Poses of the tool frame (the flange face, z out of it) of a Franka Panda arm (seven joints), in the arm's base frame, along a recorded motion.
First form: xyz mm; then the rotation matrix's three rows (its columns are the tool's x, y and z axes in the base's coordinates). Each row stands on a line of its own.
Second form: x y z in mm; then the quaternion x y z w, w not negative. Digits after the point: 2 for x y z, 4 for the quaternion.
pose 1, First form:
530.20, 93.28, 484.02
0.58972, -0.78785, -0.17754
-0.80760, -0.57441, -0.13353
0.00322, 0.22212, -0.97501
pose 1, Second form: 530.20, 93.28, 484.02, 0.8859, -0.4502, -0.0492, 0.1004
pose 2, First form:
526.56, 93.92, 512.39
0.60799, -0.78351, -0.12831
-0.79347, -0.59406, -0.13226
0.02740, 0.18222, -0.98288
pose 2, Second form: 526.56, 93.92, 512.39, 0.8923, -0.4418, -0.0283, 0.0881
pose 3, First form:
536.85, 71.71, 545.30
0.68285, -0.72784, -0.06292
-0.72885, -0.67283, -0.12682
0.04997, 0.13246, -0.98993
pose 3, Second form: 536.85, 71.71, 545.30, 0.9146, -0.3982, -0.0035, 0.0709
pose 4, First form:
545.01, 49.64, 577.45
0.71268, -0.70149, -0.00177
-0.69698, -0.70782, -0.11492
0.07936, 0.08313, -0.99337
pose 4, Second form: 545.01, 49.64, 577.45, 0.9238, -0.3784, 0.0210, 0.0536
